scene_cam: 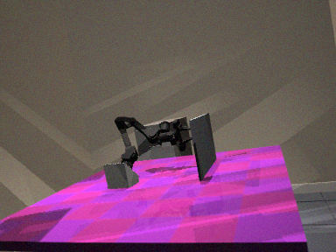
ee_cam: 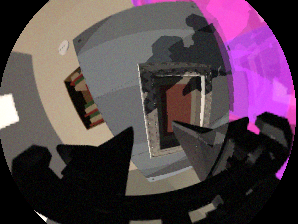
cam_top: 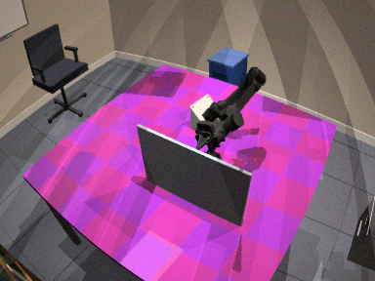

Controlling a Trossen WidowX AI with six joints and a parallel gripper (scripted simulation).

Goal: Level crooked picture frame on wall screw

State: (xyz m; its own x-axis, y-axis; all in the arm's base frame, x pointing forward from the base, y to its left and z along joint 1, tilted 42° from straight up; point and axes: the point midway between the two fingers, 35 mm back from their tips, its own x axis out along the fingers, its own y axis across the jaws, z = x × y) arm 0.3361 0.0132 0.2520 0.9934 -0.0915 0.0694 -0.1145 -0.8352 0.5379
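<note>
My gripper tip is now 50 mm above the picture frame, 40 mm short of it and 10 mm to the right of it. The rest, counted from my gripper tip: grey wall panel 60 mm below, 50 mm ahead.
</note>
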